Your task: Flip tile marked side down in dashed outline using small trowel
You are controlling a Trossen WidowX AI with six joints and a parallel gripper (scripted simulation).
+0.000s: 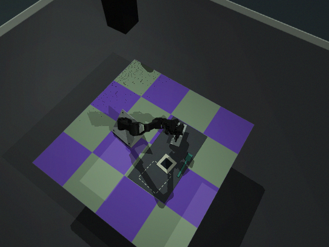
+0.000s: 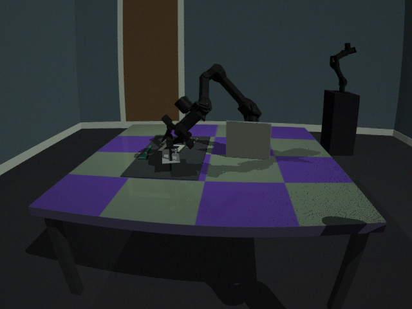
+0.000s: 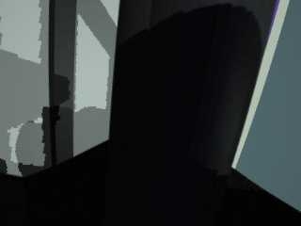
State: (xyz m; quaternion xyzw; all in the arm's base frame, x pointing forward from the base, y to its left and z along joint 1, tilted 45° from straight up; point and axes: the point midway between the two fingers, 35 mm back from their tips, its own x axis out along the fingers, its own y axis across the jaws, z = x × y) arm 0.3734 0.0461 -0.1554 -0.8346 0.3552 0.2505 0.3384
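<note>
Right now the green trowel is 130 mm ahead of my gripper tip, 150 mm to the right of it and 90 mm below it. The rest, counted from my gripper tip: dark mat 10 mm behind, 160 mm to the right, 120 mm below; then tile 10 mm ahead, 230 mm to the right, 90 mm below.
</note>
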